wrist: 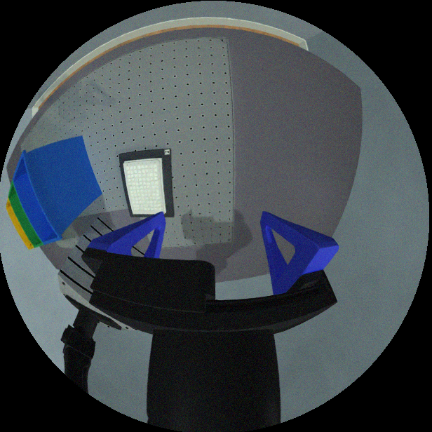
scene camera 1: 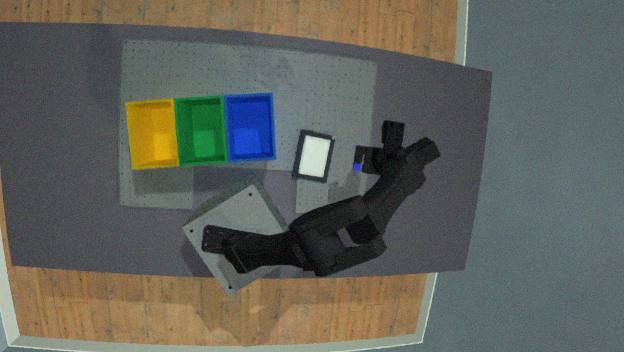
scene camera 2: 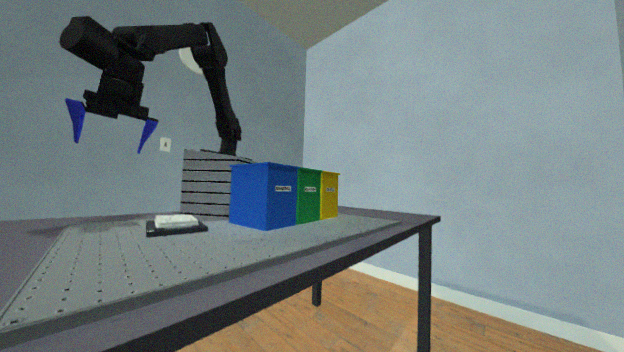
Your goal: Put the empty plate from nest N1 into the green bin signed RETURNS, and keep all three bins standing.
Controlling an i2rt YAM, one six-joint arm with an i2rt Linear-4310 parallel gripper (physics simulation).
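Seen in the pictures: gripper, fingertip midpoint: [scene camera 2: 109, 148]; arm's base at its link origin: [scene camera 1: 240, 243] [scene camera 2: 226, 157].
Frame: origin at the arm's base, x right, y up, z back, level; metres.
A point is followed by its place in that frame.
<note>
The white plate [scene camera 1: 315, 156] {x 0.197, y -0.220, z -0.251 m} [scene camera 2: 176, 220] {x 0.195, y -0.209, z -0.287 m} [wrist: 144, 186] lies flat in the dark nest [scene camera 1: 298, 154] {x 0.140, y -0.223, z -0.247 m} [scene camera 2: 176, 230] {x 0.199, y -0.225, z -0.331 m} [wrist: 168, 186]. The green bin [scene camera 1: 200, 110] {x -0.199, y -0.233, z -0.327 m} [scene camera 2: 308, 196] {x -0.166, y -0.148, z -0.355 m} [wrist: 24, 216] stands upright between the blue bin [scene camera 1: 249, 112] {x -0.043, y -0.232, z -0.351 m} [scene camera 2: 250, 196] {x 0.026, y -0.148, z -0.333 m} [wrist: 62, 182] and the yellow bin [scene camera 1: 151, 117] {x -0.351, y -0.226, z -0.277 m} [scene camera 2: 329, 195] {x -0.297, y -0.146, z -0.322 m} [wrist: 18, 225], which also stand upright. My gripper [scene camera 2: 107, 147] {x 0.326, y -0.048, z -0.289 m} [wrist: 212, 216] is open and empty, high above the table. In scene camera 1 it is to the right of the nest; one blue fingertip shows there. The bin signs are too blurred to read.
A grey perforated board [scene camera 1: 320, 75] {x 0.161, y -0.235, z -0.521 m} [scene camera 2: 150, 270] {x 0.247, y -0.235, z -0.539 m} [wrist: 200, 100] lies under the nest and bins. The arm's grey box base [scene camera 1: 240, 210] {x -0.014, y -0.009, z -0.088 m} [scene camera 2: 205, 185] {x 0.090, y -0.122, z -0.071 m} stands near the bins. The dark table [scene camera 1: 430, 100] {x 0.592, y -0.248, z -0.543 m} [wrist: 295, 125] extends to the right of the board.
</note>
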